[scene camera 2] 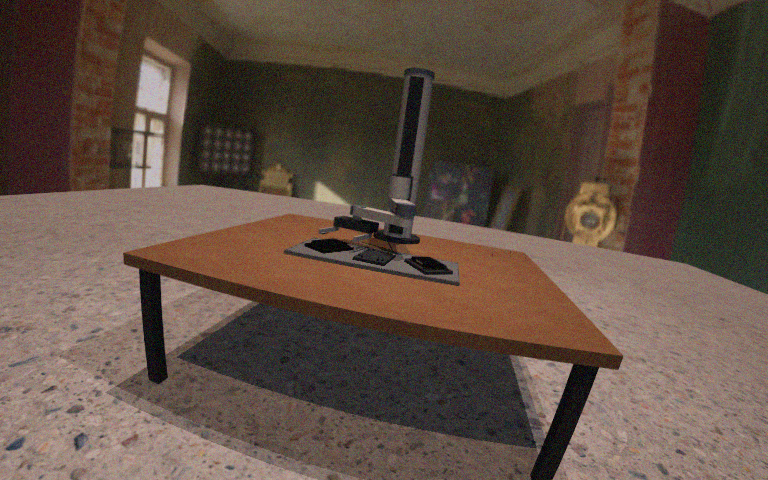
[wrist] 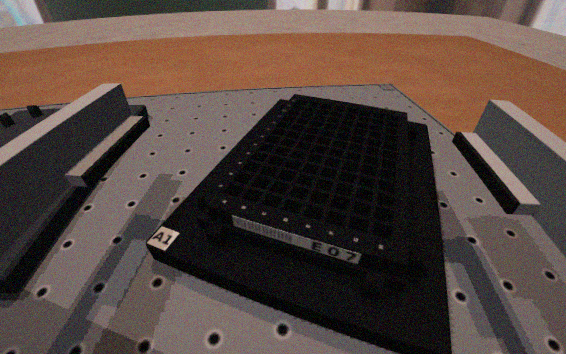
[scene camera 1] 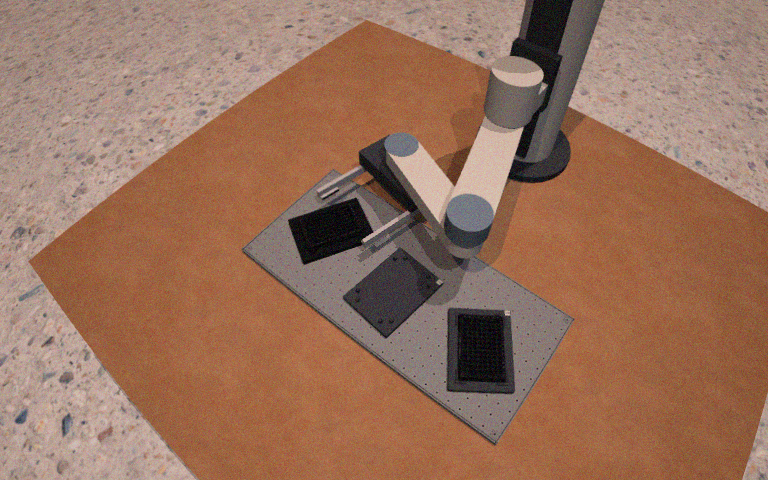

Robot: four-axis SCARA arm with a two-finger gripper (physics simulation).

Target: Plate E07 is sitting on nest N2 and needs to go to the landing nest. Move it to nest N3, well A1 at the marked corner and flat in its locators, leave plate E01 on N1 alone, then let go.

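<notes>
Black plate E07 point(scene camera 1: 331, 229) point(scene camera 2: 328, 244) point(wrist: 320, 165) sits on dark nest N2 point(wrist: 300, 290), at the left end of the board; its label faces the wrist camera. The nest's A1 marker shows at its near left corner in the wrist view. My gripper point(scene camera 1: 342, 217) point(scene camera 2: 342, 233) point(wrist: 298, 109) is open and empty, its fingers apart on both sides of E07 and above board level. Empty nest N3 point(scene camera 1: 390, 291) point(scene camera 2: 374, 257) point(wrist: 21, 121) is in the middle, with locator pins and a pale corner marker. Plate E01 point(scene camera 1: 481, 348) point(scene camera 2: 428, 264) sits on nest N1 point(scene camera 1: 480, 387) at the right.
The nests stand on a grey perforated board point(scene camera 1: 535, 333) point(scene camera 2: 447, 278) point(wrist: 200, 107) on the orange-brown table point(scene camera 1: 254, 367) point(scene camera 2: 226, 266) point(wrist: 250, 60). The arm's column point(scene camera 1: 560, 73) point(scene camera 2: 421, 124) rises behind the board. The arm's elbow point(scene camera 1: 468, 217) hangs near the board's back edge.
</notes>
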